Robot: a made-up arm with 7 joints.
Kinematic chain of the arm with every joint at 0, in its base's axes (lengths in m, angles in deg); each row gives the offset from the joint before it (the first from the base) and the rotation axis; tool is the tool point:
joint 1: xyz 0 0 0.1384 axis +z
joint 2: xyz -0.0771 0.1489 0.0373 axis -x
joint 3: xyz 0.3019 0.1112 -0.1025 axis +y
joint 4: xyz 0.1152 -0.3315 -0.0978 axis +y
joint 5: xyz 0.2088 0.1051 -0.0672 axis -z
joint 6: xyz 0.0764 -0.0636 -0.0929 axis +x
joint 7: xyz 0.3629 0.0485 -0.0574 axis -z
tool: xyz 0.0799 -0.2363 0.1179
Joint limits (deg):
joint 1: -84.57..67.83
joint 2: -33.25..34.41
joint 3: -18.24..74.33
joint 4: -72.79..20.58
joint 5: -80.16..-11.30
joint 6: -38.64..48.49
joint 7: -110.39..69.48
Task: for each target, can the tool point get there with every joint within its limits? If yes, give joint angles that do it. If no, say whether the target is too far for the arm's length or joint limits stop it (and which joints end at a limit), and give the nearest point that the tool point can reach.
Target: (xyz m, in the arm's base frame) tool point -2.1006 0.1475 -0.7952
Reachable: no: too far | nearest point -0.8986 0.2625 -0.4635 | short by 1.252 m
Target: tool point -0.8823 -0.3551 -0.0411
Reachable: no: joint limits stop it (at a limit: joint 1, joint 2, joint 3, joint 5) | nearest point -0.5482 -0.3376 -0.3557 | short by 0.459 m
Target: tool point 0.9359 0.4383 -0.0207
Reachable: yes | joints 7.67 8.91 36.33 -58.45 -57.84 29.32 -0.36
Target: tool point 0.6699 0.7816 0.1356
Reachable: yes | joints 35.67 10.01 1.11 -23.98 -55.02 -2.27 16.90
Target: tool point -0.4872 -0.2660 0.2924
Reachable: no: joint limits stop it (at a limit: joint 1, joint 2, joint 3, joint 4, joint 5) | nearest point -0.2907 -0.4178 0.4295 | short by 0.284 m
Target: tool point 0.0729 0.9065 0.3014
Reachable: yes | joints 36.96 -7.80 4.61 -61.89 -71.42 5.66 -90.47
